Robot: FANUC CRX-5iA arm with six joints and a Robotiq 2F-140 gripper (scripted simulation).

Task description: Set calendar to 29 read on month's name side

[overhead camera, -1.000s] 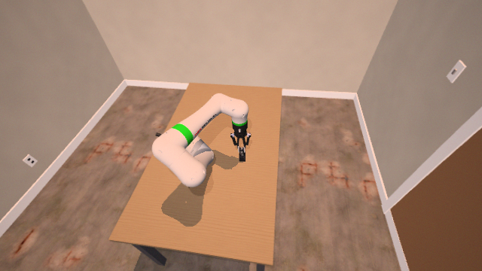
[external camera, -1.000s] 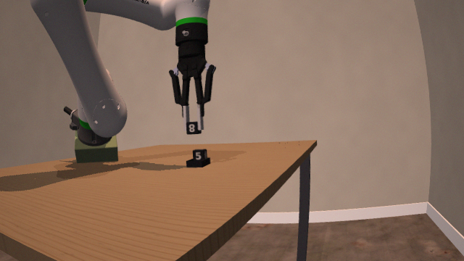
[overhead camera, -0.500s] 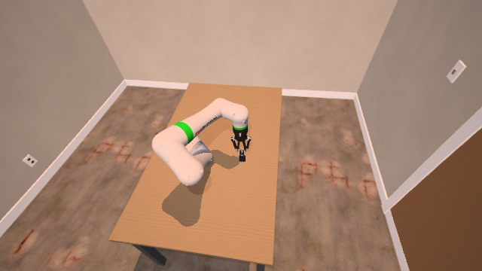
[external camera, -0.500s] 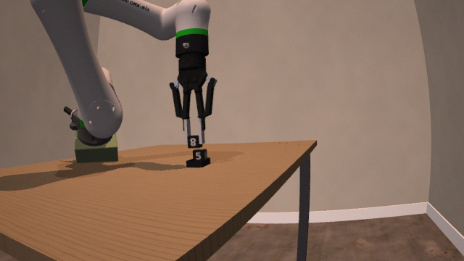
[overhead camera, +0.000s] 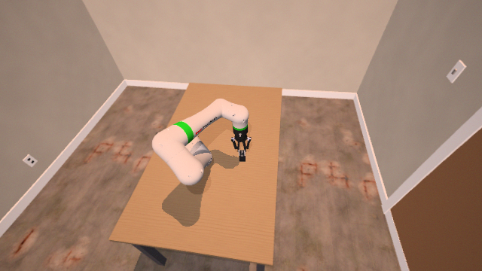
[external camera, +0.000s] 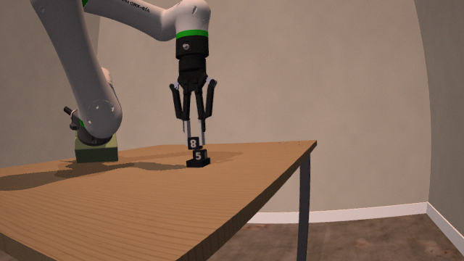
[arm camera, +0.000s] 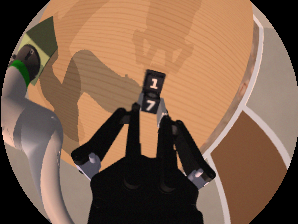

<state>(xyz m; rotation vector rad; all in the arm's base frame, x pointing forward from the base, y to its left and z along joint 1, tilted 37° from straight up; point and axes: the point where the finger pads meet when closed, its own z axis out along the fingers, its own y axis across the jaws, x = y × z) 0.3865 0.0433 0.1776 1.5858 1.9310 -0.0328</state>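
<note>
The black calendar tray lies 20 mm to the left of my hand and 80 mm below it.
</note>
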